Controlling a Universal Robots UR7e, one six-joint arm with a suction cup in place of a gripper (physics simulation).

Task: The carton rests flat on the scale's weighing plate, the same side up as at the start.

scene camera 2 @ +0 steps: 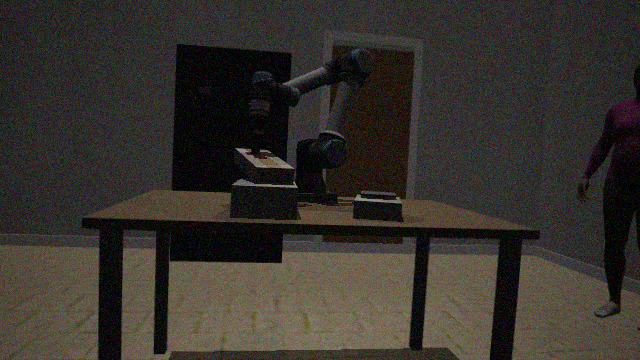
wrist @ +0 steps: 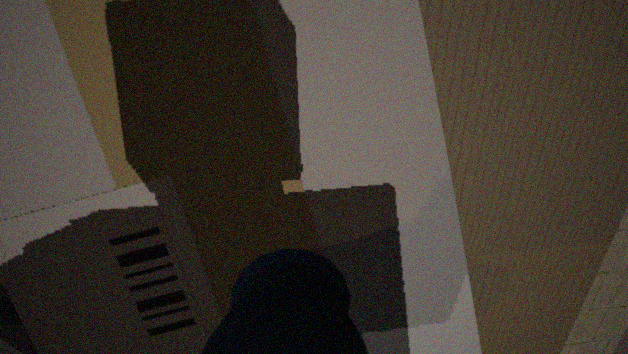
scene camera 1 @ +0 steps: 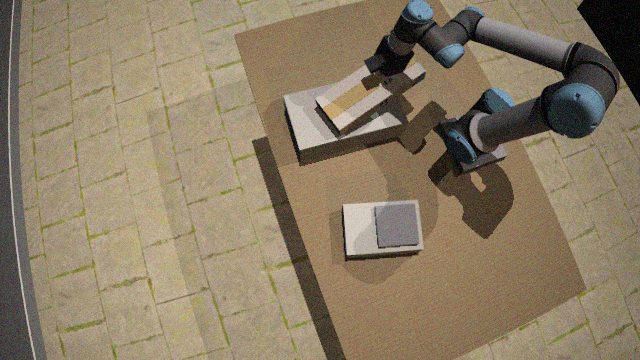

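Seen in the pictures: end effector, tool point: [scene camera 2: 254, 156] [wrist: 296, 268]; arm's base, origin of the base link: [scene camera 2: 309, 192].
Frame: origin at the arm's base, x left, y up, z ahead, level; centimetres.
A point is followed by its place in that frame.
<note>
The carton [scene camera 1: 345, 101] @(x -23.1, y 13.1, z 39.8 cm) [scene camera 2: 274, 163] @(x -21.7, y 13.1, z 39.5 cm) [wrist: 370, 100] @(x -29.6, y 15.0, z 29.6 cm) is a flat white box with a tan tape strip and a barcode label on top. It is tilted over a large white block [scene camera 1: 345, 150] @(x -14.4, y -2.6, z 42.9 cm) [scene camera 2: 264, 201] @(x -26.6, y 1.9, z 56.5 cm); its end toward the front is low at the block's top and its far end is higher. My suction gripper [scene camera 1: 394, 67] @(x -27.0, y 15.0, z 24.6 cm) [scene camera 2: 256, 150] [wrist: 291, 270] is on the carton's top, toward the far end, and holds it. The scale [scene camera 1: 357, 230] @(x 12.2, y 2.6, z 52.5 cm) [scene camera 2: 377, 210] @(x 10.3, y -0.2, z 55.7 cm), white with a grey weighing plate [scene camera 1: 397, 225] @(x 16.3, y 4.2, z 41.2 cm) [scene camera 2: 378, 195] @(x 13.9, y 3.8, z 47.0 cm), stands apart on the table. The carton's underside is hidden.
The wooden table [scene camera 1: 450, 285] @(x 40.4, y -3.3, z 32.5 cm) [scene camera 2: 320, 220] @(x -9.3, y -3.4, z 58.4 cm) carries the block, the scale and the arm's base [scene camera 1: 480, 160] @(x 9.0, y 0.4, z 3.4 cm). The arm's shadow falls across the carton and block. A person [scene camera 2: 625, 145] stands right of the table in the second scene view.
</note>
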